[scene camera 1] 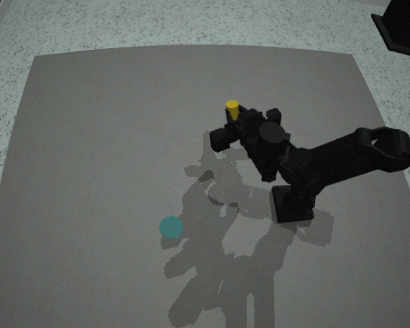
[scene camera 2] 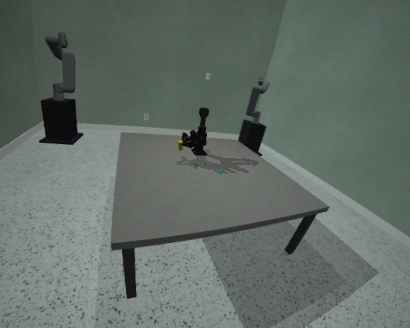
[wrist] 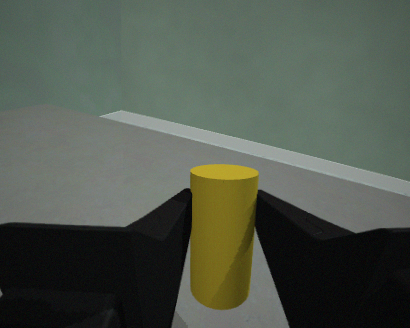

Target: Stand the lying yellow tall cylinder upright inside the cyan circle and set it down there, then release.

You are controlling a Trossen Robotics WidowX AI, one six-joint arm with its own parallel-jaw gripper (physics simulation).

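Frame: origin at the arm's base, x ahead, y left, z up, level; millimetres.
Where they show: gripper, fingertip midpoint: (scene camera 1: 231, 107) (scene camera 2: 180, 143) (wrist: 222, 197); arm's base at its link origin: (scene camera 1: 295, 203) (scene camera 2: 199, 151).
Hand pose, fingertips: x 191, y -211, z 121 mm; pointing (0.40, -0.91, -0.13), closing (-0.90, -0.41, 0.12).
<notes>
Things, the pixels of their top centre, and the offset from my fingertips. "spot": a spot on its surface instead. Level surfaces: height alone.
- yellow tall cylinder at its top centre: (wrist: 237, 171) (scene camera 1: 235, 105) (scene camera 2: 181, 140) dx -6, dy +7, dz +21 mm
- cyan circle at a spot on its surface: (scene camera 1: 171, 227) (scene camera 2: 219, 171) spot: dx +137, dy +287, dz -135 mm
- grey table at its surface level: dz -136 mm
The yellow tall cylinder (scene camera 1: 232, 107) (scene camera 2: 180, 145) (wrist: 222, 240) is held close to upright, above the table. My gripper (wrist: 222, 197) is shut on it, with one fingertip on each side in the wrist view. In the scene camera 1 view the arm partly hides the cylinder's lower part. The cyan circle (scene camera 1: 171, 227) (scene camera 2: 219, 171) lies flat on the table, well away from the cylinder: lower left of it in the scene camera 1 view, to its right in the scene camera 2 view. The circle does not show in the wrist view.
The arm's base (scene camera 1: 293, 204) stands on the grey table (scene camera 1: 100, 150) (scene camera 2: 165, 210), right of the circle in the scene camera 1 view. The arm's shadow falls beside the circle. Two other robot arms on black pedestals (scene camera 2: 60, 120) (scene camera 2: 252, 136) stand on the floor beyond the table.
</notes>
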